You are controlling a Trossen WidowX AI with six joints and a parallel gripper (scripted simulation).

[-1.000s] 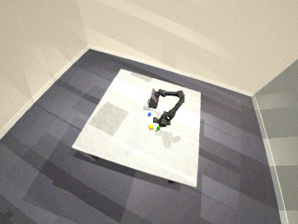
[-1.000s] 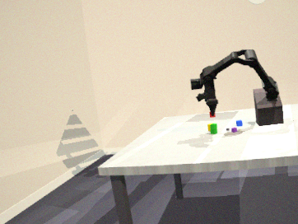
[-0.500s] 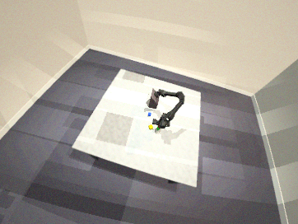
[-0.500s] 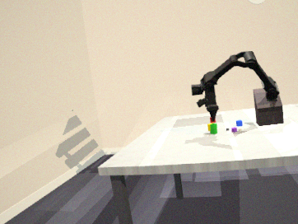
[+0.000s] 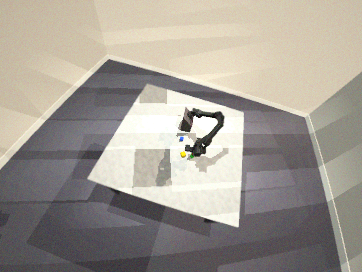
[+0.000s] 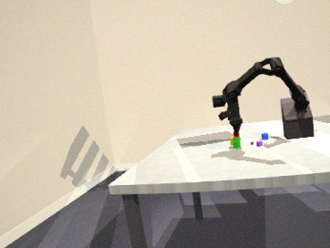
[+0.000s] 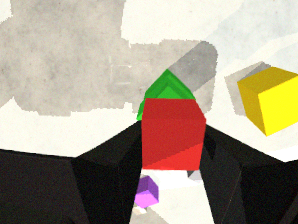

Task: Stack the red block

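My gripper tip is now 10 mm below the red block. Round my gripper tip: purple block 110 mm behind, 50 mm below; yellow block 20 mm ahead, 90 mm to the right, 50 mm below; blue block 140 mm behind, 150 mm to the right, 50 mm below.
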